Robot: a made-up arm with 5 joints. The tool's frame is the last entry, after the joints.
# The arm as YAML. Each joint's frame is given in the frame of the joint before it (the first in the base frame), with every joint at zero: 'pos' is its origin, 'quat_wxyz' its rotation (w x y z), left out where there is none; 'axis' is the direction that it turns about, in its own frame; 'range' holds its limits. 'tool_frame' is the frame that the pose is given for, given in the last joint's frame.
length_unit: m
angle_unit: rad
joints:
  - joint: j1
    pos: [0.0, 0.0, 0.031]
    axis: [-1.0, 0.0, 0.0]
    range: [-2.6, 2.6]
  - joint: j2
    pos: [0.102, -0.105, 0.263]
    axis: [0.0, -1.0, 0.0]
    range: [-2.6, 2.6]
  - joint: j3
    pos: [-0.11, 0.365, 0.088]
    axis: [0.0, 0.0, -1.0]
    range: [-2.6, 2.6]
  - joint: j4
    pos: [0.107, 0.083, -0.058]
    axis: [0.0, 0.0, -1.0]
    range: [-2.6, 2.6]
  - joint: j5
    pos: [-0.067, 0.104, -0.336]
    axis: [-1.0, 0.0, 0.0]
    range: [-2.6, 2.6]
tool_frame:
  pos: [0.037, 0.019, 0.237]
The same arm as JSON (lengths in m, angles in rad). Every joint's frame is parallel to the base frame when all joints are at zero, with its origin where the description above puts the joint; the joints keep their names.
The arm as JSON. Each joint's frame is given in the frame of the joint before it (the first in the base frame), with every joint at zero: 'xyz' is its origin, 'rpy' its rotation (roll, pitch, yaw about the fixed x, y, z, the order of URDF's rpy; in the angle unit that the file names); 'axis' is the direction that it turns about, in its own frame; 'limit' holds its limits. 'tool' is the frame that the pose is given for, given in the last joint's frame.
{"units": {"length": "m", "angle": "rad"}, "joints": [
  {"name": "j1", "type": "revolute", "origin": {"xyz": [0.0, 0.0, 0.031], "rpy": [0.0, 0.0, 0.0]}, "axis": [-1.0, 0.0, 0.0], "limit": {"lower": -2.6, "upper": 2.6}},
  {"name": "j2", "type": "revolute", "origin": {"xyz": [0.102, -0.105, 0.263], "rpy": [0.0, 0.0, 0.0]}, "axis": [0.0, -1.0, 0.0], "limit": {"lower": -2.6, "upper": 2.6}},
  {"name": "j3", "type": "revolute", "origin": {"xyz": [-0.11, 0.365, 0.088], "rpy": [0.0, 0.0, 0.0]}, "axis": [0.0, 0.0, -1.0], "limit": {"lower": -2.6, "upper": 2.6}},
  {"name": "j4", "type": "revolute", "origin": {"xyz": [0.107, 0.083, -0.058], "rpy": [0.0, 0.0, 0.0]}, "axis": [0.0, 0.0, -1.0], "limit": {"lower": -2.6, "upper": 2.6}},
  {"name": "j5", "type": "revolute", "origin": {"xyz": [-0.067, 0.104, -0.336], "rpy": [0.0, 0.0, 0.0]}, "axis": [-1.0, 0.0, 0.0], "limit": {"lower": -2.6, "upper": 2.6}}
], "tool": {"origin": {"xyz": [0.037, 0.019, 0.237], "rpy": [0.0, 0.0, 0.0]}}}

